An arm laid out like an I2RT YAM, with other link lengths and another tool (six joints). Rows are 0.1 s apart.
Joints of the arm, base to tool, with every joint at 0 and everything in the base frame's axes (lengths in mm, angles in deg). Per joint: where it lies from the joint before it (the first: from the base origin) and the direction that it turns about. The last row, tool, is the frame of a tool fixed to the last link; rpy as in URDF.
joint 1: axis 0 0 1 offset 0 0 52.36
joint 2: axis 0 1 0 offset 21.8 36.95 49.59
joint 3: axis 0 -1 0 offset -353.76 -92.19 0
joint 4: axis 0 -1 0 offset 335.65 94.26 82.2
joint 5: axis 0 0 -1 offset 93.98 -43.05 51.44
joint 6: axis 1 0 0 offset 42.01 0 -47.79
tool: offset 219 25 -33 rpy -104.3 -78.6 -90
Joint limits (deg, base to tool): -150..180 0..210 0..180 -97..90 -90..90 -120..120
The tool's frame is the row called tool.
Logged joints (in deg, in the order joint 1, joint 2, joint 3, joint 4, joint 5, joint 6), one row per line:
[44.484 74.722 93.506 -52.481 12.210 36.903]
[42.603 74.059 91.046 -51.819 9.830 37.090]
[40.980 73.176 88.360 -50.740 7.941 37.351]
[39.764 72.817 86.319 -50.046 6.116 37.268]
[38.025 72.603 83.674 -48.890 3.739 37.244]
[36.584 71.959 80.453 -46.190 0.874 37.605]
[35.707 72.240 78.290 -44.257 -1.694 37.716]
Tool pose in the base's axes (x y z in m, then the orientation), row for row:
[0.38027 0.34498 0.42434 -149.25 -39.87 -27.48]
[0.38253 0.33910 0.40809 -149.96 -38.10 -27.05]
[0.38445 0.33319 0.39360 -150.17 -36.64 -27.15]
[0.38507 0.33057 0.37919 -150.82 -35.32 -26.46]
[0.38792 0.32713 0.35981 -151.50 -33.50 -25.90]
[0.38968 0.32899 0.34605 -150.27 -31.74 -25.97]
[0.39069 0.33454 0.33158 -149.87 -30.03 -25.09]
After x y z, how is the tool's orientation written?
As angles about the fixed x, y, z axes (roll, pitch, yaw), in degrees.
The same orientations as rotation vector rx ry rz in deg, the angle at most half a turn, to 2 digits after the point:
[-147.32 20.82 -61.83]
[-148.17 21.44 -59.40]
[-148.56 22.30 -57.52]
[-149.27 22.29 -55.58]
[-150.07 22.64 -53.00]
[-149.14 22.74 -50.65]
[-148.90 22.03 -48.08]

